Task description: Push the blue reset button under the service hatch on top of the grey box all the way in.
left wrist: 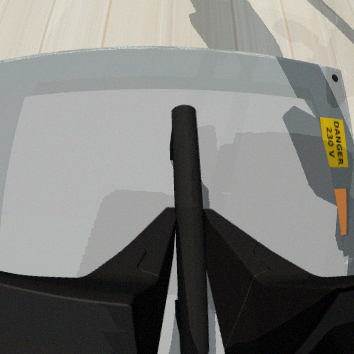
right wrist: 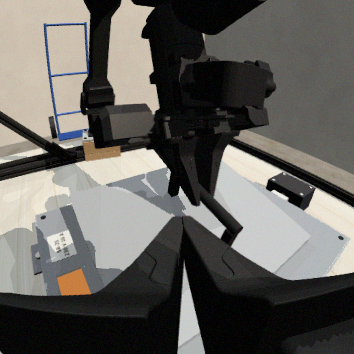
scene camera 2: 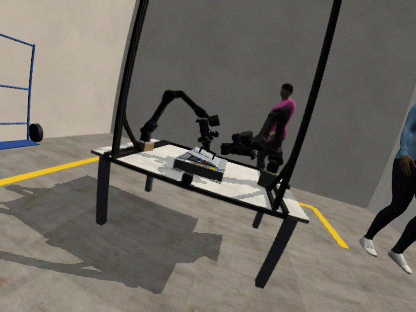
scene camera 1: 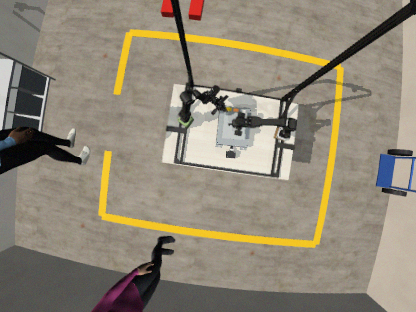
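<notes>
The grey box point(scene camera 1: 232, 145) point(scene camera 2: 200, 171) point(left wrist: 150, 62) point(right wrist: 327, 250) stands on the table. Its light grey hatch point(left wrist: 90, 140) point(right wrist: 280, 235) looks tilted in scene camera 2; how far it is raised I cannot tell. My left gripper point(scene camera 1: 239, 128) point(scene camera 2: 207, 148) point(left wrist: 187, 216) point(right wrist: 201, 203) is shut on the hatch's black bar handle point(left wrist: 185, 145) point(right wrist: 220, 215). My right gripper point(scene camera 1: 225, 107) point(scene camera 2: 223, 149) point(right wrist: 180, 224) is shut and empty, near the box's labelled side. The blue reset button cannot be made out in any view.
A yellow danger label point(left wrist: 333, 142) and an orange label point(left wrist: 341, 212) point(right wrist: 74, 282) are on the box's side strip. A small black block point(scene camera 1: 230, 154) point(scene camera 2: 187, 178) point(right wrist: 291, 190) is near the box. Black frame posts rise from the table. Two people stand away from the table.
</notes>
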